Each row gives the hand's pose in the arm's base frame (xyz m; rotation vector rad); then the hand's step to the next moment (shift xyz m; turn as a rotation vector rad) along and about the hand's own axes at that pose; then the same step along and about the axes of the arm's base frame.
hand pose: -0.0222 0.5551 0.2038 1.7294 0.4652 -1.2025
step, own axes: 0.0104 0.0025 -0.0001 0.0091 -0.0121 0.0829
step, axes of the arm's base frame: 0.0065 -0.0032 -0.0079 -0.0475 -0.0668 -0.0196
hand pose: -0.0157 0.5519 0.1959 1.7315 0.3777 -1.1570
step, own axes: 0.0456 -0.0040 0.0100 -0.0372 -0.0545 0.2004
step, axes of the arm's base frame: 0.0147 -0.0178 -0.0408 -0.1616 -0.1351 -0.0121
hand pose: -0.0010 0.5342 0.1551 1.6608 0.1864 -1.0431
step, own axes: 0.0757 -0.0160 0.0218 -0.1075 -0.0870 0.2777
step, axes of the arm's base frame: 0.0241 -0.0410 -0.0648 -0.2643 -0.1617 0.0147
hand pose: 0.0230 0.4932 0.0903 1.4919 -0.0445 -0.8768
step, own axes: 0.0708 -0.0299 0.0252 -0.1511 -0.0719 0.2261
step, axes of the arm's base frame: 0.0221 -0.0535 -0.0565 -0.2603 -0.0981 0.0416
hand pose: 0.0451 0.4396 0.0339 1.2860 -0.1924 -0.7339
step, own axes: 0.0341 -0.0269 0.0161 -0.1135 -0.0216 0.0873
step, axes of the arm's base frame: 0.0072 -0.0356 -0.0288 -0.1401 -0.0046 0.0362
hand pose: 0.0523 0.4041 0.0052 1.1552 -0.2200 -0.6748
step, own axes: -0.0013 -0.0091 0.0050 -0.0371 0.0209 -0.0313
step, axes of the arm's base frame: -0.0069 -0.0052 -0.0059 -0.0058 0.0510 0.0124
